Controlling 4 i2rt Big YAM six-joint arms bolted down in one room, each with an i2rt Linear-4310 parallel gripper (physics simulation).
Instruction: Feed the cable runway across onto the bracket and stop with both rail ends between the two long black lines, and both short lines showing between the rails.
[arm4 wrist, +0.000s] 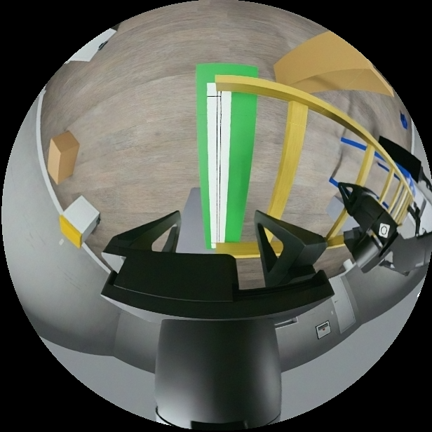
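The yellow cable runway reaches in from the right, with the ends of its two rails over the green bracket. The upper rail end and the lower rail end lie close to the left long black line. The white strip bears two long lines. The upper short line shows between the rails; the lower short line is faint, just above the lower rail. My arm4 gripper is open on this side of the lower rail. Another arm's gripper is by the runway at the right; its hold is unclear.
A grey block stands beside the bracket. A brown box and a white box with a yellow face are at the left. A large tan panel is at the upper right. Blue bars lie beyond the runway.
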